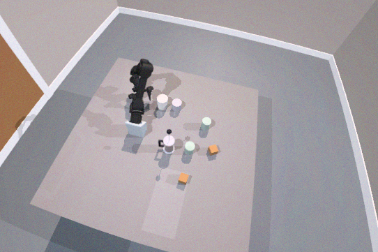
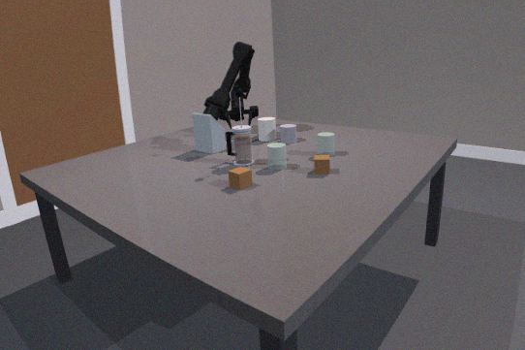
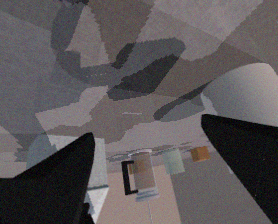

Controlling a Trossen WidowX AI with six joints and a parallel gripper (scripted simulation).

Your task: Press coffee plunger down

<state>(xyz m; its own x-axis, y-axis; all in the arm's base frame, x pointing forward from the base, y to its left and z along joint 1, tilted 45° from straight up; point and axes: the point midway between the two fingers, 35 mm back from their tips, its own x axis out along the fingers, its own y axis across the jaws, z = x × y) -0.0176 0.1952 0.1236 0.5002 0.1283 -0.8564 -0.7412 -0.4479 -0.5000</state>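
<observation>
Now: gripper tip 12 cm short of the white cylinder and 4 cm to the right of it. From my gripper tip the other things lie so: coffee press 29 cm to the right, 24 cm ahead, 8 cm above.
</observation>
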